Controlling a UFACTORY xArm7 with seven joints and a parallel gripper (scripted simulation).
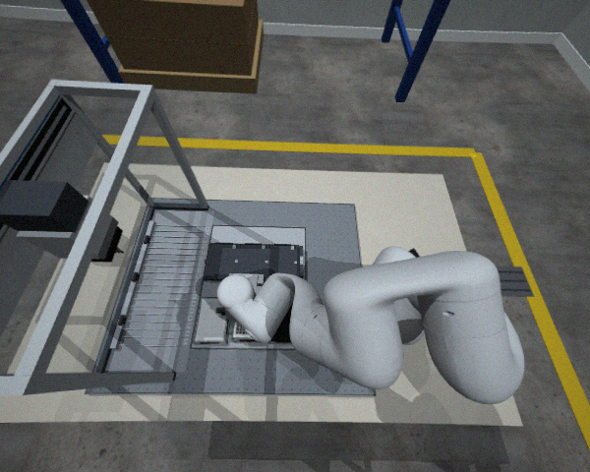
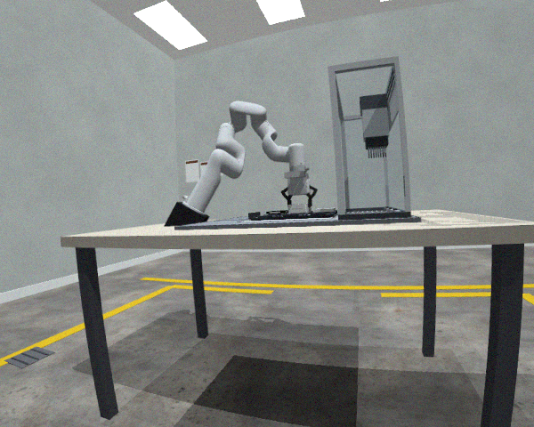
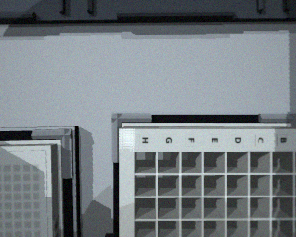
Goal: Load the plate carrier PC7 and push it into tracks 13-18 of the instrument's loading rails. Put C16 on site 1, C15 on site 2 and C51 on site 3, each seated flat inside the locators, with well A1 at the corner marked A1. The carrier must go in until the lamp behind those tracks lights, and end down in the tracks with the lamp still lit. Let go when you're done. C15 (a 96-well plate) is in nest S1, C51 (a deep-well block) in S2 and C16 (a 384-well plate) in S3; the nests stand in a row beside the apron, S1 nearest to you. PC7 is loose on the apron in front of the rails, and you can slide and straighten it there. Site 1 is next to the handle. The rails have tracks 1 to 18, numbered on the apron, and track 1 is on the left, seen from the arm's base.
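Now: hand 1 cm above the white 384-well plate C16. The rest, counted from my hand: black 96-well plate C15 (11 cm behind, 2 cm below); nest S2 (4 cm below); small white corner mark (4 cm behind, 7 cm to the right, 3 cm below).
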